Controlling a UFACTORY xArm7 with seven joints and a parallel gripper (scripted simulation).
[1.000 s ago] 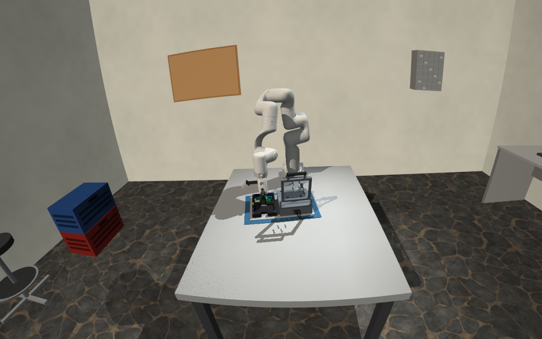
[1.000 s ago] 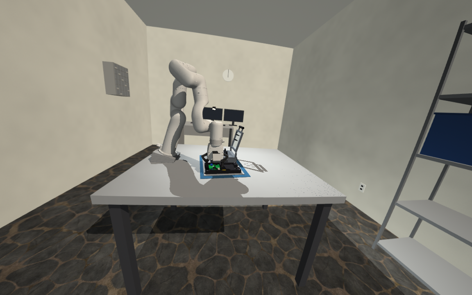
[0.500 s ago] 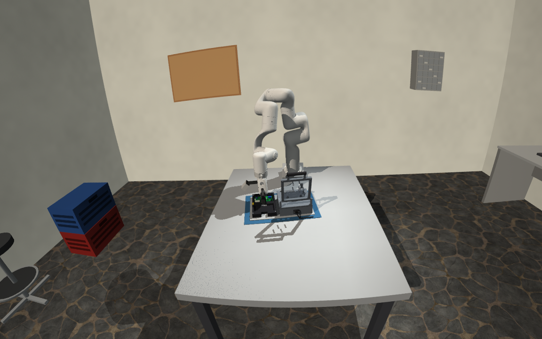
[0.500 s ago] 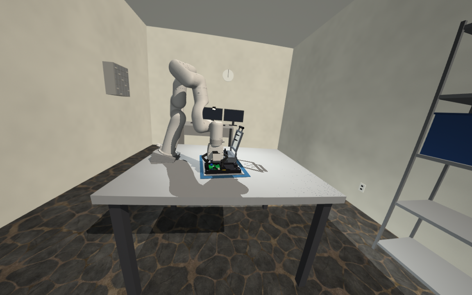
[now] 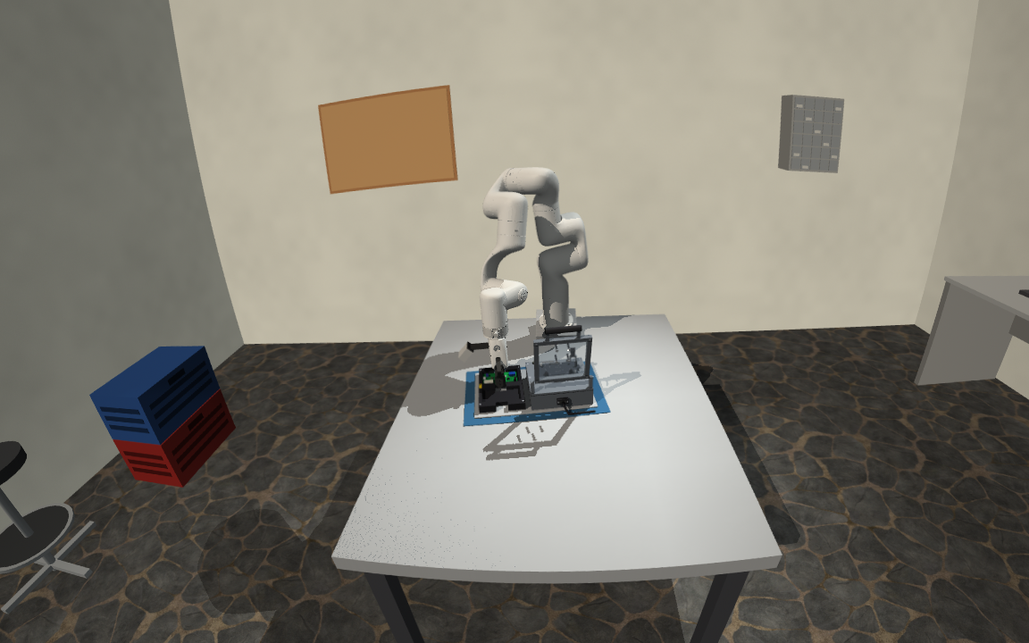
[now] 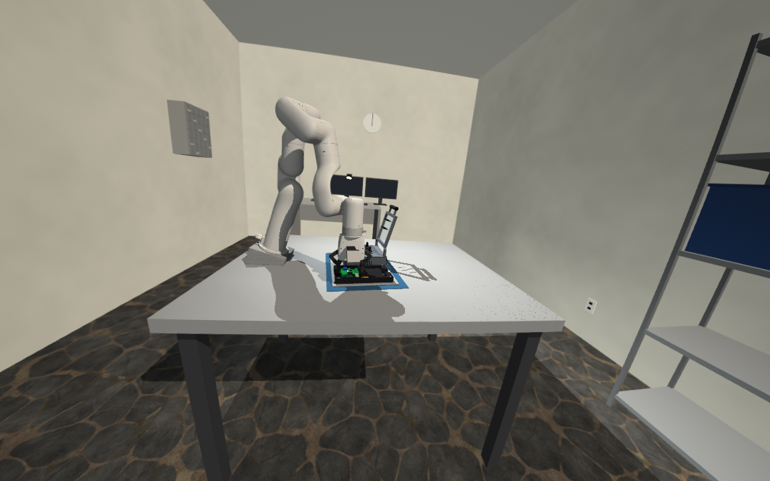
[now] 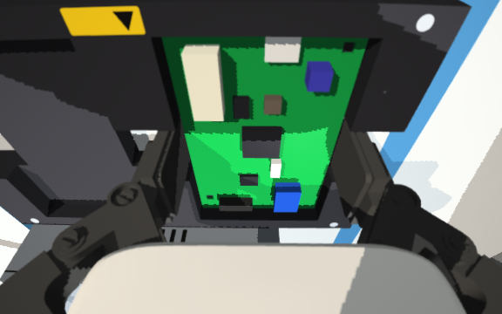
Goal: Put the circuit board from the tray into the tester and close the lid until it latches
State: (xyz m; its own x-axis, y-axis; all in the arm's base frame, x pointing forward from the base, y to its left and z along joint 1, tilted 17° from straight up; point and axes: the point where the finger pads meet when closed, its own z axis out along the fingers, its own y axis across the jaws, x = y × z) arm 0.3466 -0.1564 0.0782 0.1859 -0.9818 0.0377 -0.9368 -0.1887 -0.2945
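Now: hand right at the green circuit board. From my hand the other things lie so: lid 200 mm to the left, 160 mm above, 150 mm ahead; tester plate 190 mm to the left, 50 mm above, 30 mm ahead; black latch hook 220 mm to the left, 60 mm above, 50 mm behind.
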